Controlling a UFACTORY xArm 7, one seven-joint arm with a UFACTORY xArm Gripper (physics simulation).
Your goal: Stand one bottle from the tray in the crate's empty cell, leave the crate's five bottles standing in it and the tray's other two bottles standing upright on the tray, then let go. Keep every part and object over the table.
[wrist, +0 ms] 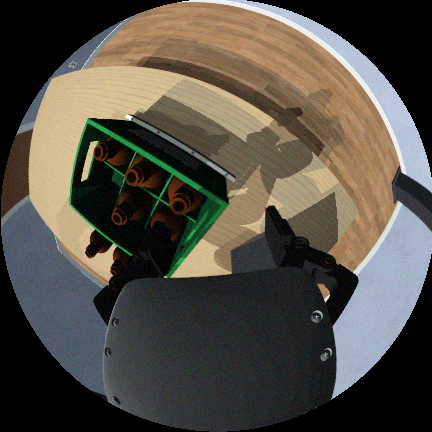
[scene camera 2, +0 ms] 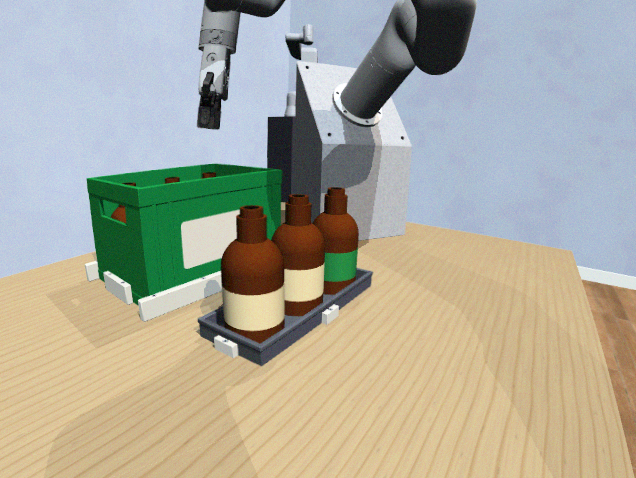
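Seen in the pictures: gripper, fingertip midpoint: (wrist: 214,227) (scene camera 2: 208,128); arm's base, link origin: (scene camera 2: 356,105).
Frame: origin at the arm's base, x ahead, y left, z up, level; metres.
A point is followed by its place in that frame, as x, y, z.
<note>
A green crate (scene camera 2: 119,251) {0.555, -0.010, -0.232} (wrist: 150,155) {0.410, -0.127, -0.131} holds five brown bottles; the wrist view shows their necks, among them one bottle (wrist: 135,175) {0.418, -0.085, -0.143}. Its empty cell (wrist: 92,195) {0.524, 0.062, -0.198} is at a corner by the handle end. On the dark tray (scene camera 2: 293,339) {0.452, 0.255, -0.300} three brown bottles stand upright: a near cream-label one (scene camera 2: 252,267) {0.493, 0.234, -0.203}, a middle cream-label one (scene camera 2: 299,246) {0.403, 0.215, -0.204} and a far green-label one (scene camera 2: 336,233) {0.318, 0.205, -0.205}. Two bottle tops, one of them (wrist: 97,242) {0.465, 0.182, -0.188} clear of the finger, show beyond the crate in the wrist view. My gripper (scene camera 2: 209,123) {0.309, -0.138, -0.060} (wrist: 214,227) {0.309, -0.138, -0.060} is open, empty and above the crate's level, toward its end away from the empty cell.
White stop strips (scene camera 2: 179,295) {0.505, 0.078, -0.287} lie along the crate's base, and small white blocks (scene camera 2: 226,346) {0.524, 0.220, -0.294} touch the tray. The grey robot pedestal (scene camera 2: 359,185) {0.048, 0.052, -0.179} stands behind the tray. The wooden table's right edge (scene camera 2: 598,328) {0.143, 0.567, -0.306} shows in the scene view.
</note>
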